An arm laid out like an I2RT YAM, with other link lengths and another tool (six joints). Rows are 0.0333 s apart.
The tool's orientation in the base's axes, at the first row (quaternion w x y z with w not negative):
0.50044, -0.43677, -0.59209, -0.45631
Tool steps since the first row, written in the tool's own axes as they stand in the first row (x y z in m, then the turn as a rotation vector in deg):
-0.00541, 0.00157, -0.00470, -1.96, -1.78, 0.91
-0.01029, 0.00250, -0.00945, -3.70, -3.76, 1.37
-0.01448, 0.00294, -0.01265, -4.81, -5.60, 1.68
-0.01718, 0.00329, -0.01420, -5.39, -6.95, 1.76
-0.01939, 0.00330, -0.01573, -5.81, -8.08, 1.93
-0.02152, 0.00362, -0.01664, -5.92, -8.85, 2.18
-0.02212, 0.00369, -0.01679, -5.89, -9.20, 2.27
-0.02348, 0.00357, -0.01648, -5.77, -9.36, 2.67
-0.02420, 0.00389, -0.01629, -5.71, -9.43, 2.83
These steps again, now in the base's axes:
0.00308, -0.00460, -0.00481, -1.68, 0.41, -2.20
0.00548, -0.00935, -0.00916, -3.49, 0.36, -4.17
0.00702, -0.01265, -0.01300, -5.21, 0.22, -5.48
0.00798, -0.01426, -0.01552, -6.48, -0.01, -6.21
0.00855, -0.01588, -0.01758, -7.56, -0.10, -6.75
0.00928, -0.01684, -0.01958, -8.35, -0.02, -6.96
0.00945, -0.01701, -0.02016, -8.71, 0.00, -6.98
0.00943, -0.01681, -0.02154, -8.96, 0.37, -6.91
0.00979, -0.01660, -0.02224, -9.06, 0.52, -6.87

